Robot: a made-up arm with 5 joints.
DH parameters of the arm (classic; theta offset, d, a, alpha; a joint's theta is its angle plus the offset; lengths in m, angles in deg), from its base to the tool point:
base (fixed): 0 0.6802 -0.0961 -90
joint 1: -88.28 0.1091 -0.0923 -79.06
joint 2: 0 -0.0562 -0.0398 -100.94
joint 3: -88.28 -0.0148 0.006 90
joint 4: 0 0.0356 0.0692 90
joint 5: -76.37 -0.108 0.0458 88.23
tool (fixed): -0.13 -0.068 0 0
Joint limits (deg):
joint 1: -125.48..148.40
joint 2: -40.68..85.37
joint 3: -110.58..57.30
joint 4: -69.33..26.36
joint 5: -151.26..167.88
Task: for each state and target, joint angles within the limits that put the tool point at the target. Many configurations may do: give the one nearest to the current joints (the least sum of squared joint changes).
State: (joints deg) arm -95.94 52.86 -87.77 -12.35 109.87
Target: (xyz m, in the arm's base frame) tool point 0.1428 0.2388 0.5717
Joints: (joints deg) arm -107.21 67.63 -73.86 -24.09 106.84
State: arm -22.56 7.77 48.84 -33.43 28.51
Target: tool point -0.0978 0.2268 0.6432
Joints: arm 1.14 -33.94 57.30 -63.00 -23.95
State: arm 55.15 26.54 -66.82 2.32 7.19
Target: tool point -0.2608 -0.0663 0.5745
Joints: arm 50.52 -8.46 -62.03 25.41 4.16
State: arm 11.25 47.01 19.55 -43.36 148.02
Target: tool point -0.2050 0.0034 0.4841
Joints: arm 26.71 -2.65 1.06 -12.45 149.43
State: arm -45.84 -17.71 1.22 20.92 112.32
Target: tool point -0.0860 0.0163 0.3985
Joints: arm -19.80 12.12 -21.14 26.36 106.10
